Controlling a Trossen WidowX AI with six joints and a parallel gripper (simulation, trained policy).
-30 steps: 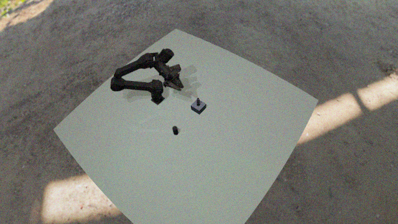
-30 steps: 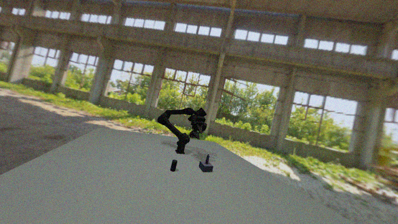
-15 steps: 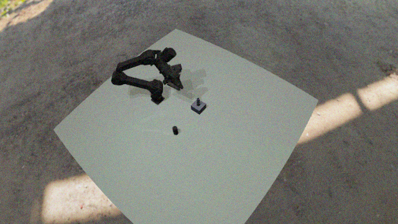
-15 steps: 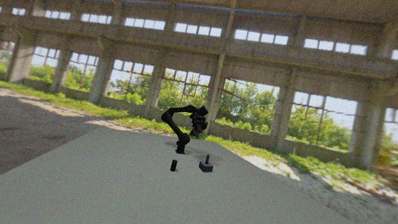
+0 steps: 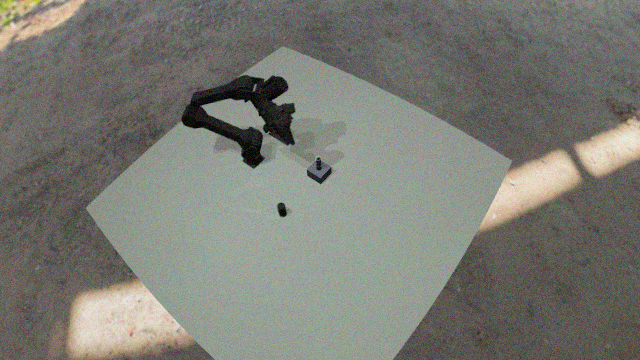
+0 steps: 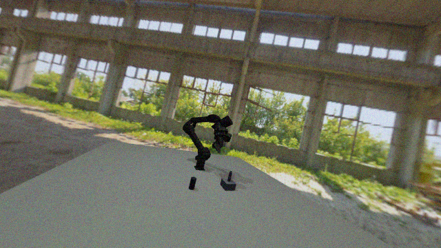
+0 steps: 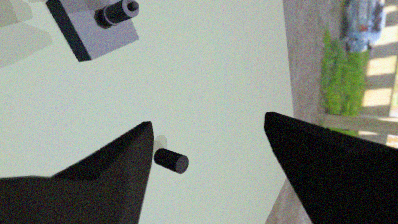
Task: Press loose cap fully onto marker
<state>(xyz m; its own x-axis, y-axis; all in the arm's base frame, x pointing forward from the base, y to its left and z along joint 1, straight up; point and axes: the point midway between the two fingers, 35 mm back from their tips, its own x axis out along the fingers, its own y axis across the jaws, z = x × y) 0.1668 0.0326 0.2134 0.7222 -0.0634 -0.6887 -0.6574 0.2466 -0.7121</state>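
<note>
Right now my gripper tip is 6 cm short of the black cap, 14 cm to the left of it and 16 cm above it. From my gripper tip the other things lie so: grey holder block: 5 cm ahead, 7 cm to the left, 17 cm below.
</note>
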